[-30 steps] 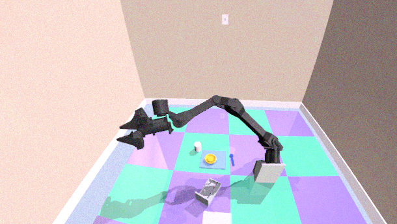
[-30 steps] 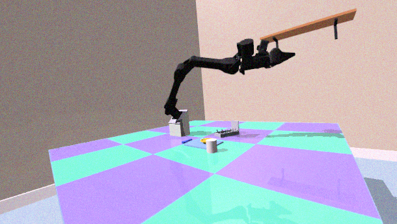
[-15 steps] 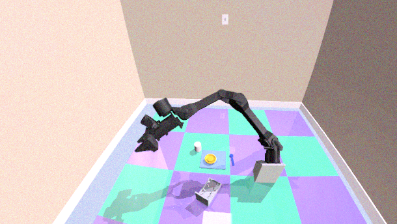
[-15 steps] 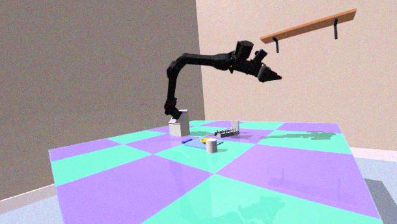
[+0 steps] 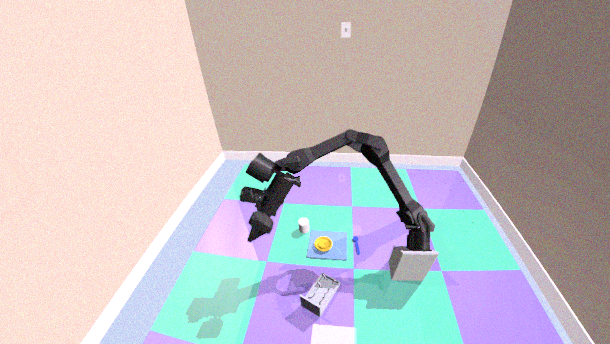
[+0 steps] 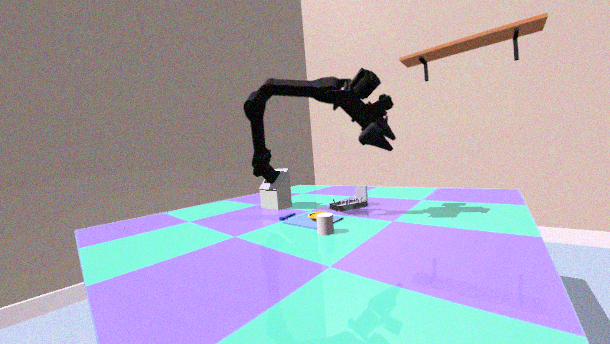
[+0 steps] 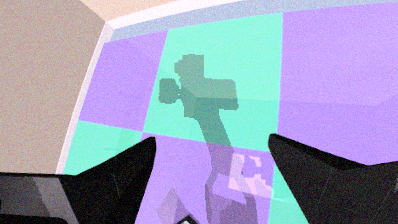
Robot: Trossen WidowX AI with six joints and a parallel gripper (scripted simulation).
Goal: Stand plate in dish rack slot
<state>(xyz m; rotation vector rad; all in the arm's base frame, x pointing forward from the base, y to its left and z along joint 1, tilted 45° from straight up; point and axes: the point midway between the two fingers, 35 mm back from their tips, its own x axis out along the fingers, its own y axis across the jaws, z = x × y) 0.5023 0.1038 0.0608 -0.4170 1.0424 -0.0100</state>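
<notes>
Right now my gripper tip is 20 cm past the yellow plate, 14 cm to the left of it and 21 cm above it. The rest, counted from my gripper tip: white cup: 12 cm behind, 22 cm to the right, 20 cm below; light blue mat: 22 cm behind, 15 cm to the right, 22 cm below; dish rack: 21 cm behind, 6 cm to the left, 20 cm below.
</notes>
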